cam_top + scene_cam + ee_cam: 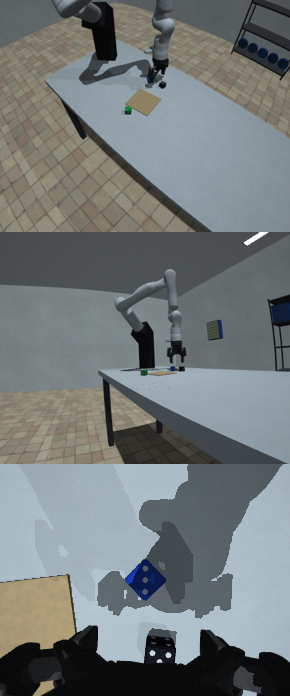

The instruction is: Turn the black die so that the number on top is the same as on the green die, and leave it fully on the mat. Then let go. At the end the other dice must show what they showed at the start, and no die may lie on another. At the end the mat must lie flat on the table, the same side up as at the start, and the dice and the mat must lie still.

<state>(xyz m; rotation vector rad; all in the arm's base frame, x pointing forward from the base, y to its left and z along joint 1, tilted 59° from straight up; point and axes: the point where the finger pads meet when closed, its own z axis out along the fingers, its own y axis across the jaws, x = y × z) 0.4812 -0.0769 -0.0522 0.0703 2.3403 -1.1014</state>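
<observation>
Right now the black die is 5 cm below my hand and 3 cm ahead of it. Also, from my hand: tan mat (15 cm to the right, 6 cm below, 2 cm behind); then blue die (5 cm below, 5 cm behind, 1 cm to the left); then green die (25 cm to the right, 6 cm behind, 5 cm below).
</observation>
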